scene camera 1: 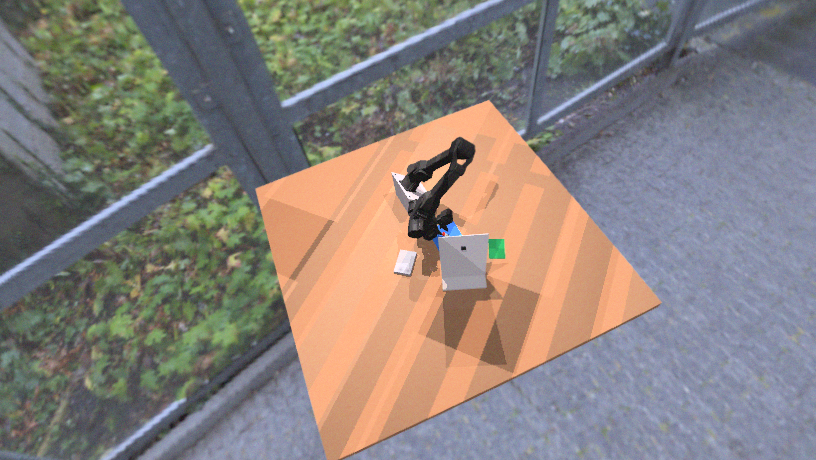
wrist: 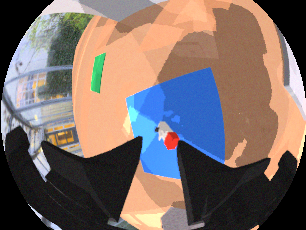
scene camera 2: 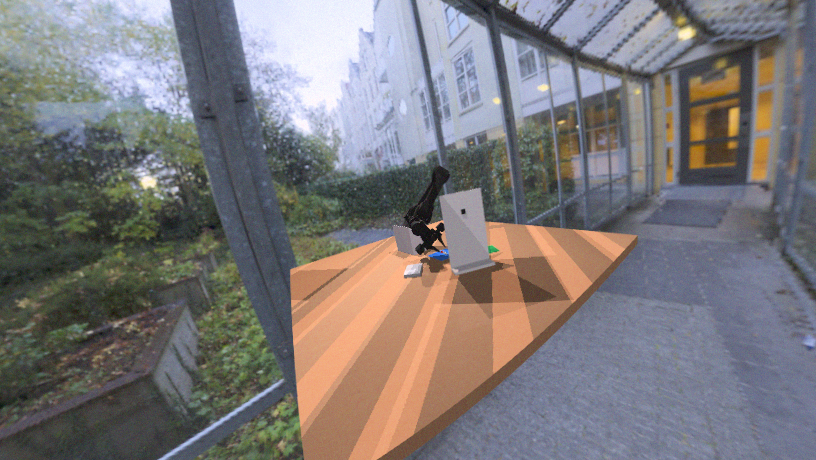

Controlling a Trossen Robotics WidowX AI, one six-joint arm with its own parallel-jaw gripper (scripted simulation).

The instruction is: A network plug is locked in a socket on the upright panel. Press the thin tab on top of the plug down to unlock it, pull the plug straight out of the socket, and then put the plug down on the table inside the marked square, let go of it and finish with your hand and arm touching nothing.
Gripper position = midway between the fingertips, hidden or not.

In view: the gripper (wrist: 160, 142), a grey panel (scene camera 2: 463, 214) and a blue marked square (wrist: 190, 105).
The grey panel shows as well in scene camera 1 (scene camera 1: 463, 259).
